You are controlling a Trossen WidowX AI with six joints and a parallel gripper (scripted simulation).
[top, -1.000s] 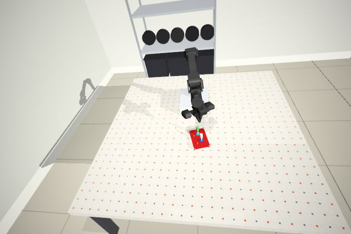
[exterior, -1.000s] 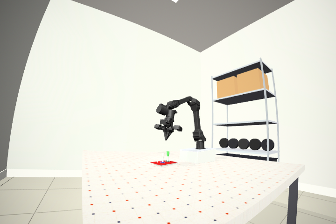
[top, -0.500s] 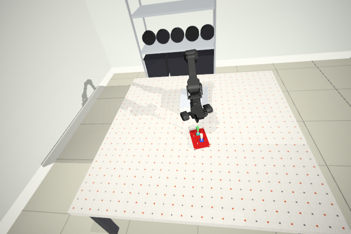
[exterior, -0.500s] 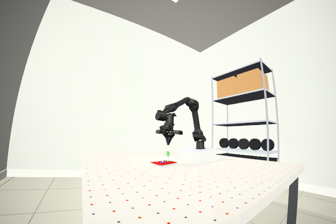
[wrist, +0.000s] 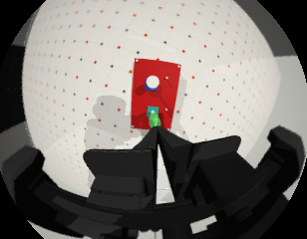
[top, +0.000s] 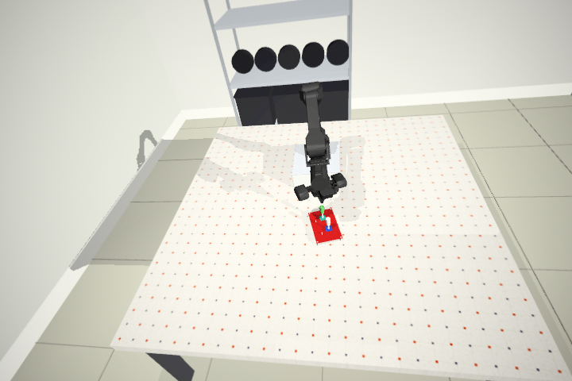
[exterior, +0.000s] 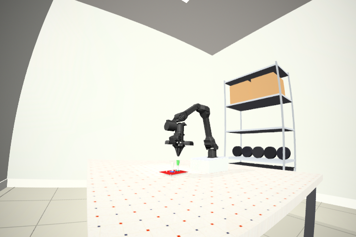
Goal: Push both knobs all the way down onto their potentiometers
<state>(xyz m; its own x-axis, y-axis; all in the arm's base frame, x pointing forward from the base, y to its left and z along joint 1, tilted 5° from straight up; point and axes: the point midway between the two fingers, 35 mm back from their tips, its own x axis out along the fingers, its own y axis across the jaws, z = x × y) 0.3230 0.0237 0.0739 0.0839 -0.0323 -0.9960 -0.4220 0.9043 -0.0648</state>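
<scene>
The green knob is 4 cm below my gripper tip. From my gripper tip the other things lie so: pale knob 5 cm below, 5 cm ahead, 2 cm to the left.
</scene>
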